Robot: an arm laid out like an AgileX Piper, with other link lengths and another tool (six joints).
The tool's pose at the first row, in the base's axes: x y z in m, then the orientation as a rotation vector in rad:
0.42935, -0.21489, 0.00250, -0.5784, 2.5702, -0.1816
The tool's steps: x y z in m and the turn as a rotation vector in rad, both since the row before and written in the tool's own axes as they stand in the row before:
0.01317, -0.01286, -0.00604, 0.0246, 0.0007, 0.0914
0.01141, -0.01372, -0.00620, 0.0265, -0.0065, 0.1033
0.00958, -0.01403, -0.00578, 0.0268, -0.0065, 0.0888
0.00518, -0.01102, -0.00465, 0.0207, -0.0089, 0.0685
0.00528, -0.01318, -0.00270, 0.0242, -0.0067, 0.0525
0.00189, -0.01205, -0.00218, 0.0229, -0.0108, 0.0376
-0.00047, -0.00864, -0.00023, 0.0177, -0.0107, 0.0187
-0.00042, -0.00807, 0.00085, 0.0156, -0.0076, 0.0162
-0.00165, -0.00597, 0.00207, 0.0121, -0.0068, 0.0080
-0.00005, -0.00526, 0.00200, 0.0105, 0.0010, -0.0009
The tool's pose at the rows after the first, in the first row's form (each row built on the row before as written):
0.42071, -0.23206, 0.00493, -0.4508, 2.5850, -0.1819
0.41213, -0.24862, 0.00794, -0.3069, 2.5888, -0.1782
0.40369, -0.26419, 0.01084, -0.1821, 2.5853, -0.1796
0.39790, -0.27544, 0.01396, -0.0864, 2.5755, -0.1800
0.39232, -0.28870, 0.01539, -0.0104, 2.5652, -0.1909
0.38916, -0.30042, 0.01786, 0.0453, 2.5501, -0.2053
0.38877, -0.30891, 0.01949, 0.0746, 2.5363, -0.2203
0.38877, -0.31701, 0.02017, 0.1002, 2.5257, -0.2336
0.39054, -0.32329, 0.02030, 0.1141, 2.5169, -0.2456
0.39098, -0.32884, 0.01951, 0.1173, 2.5170, -0.2592

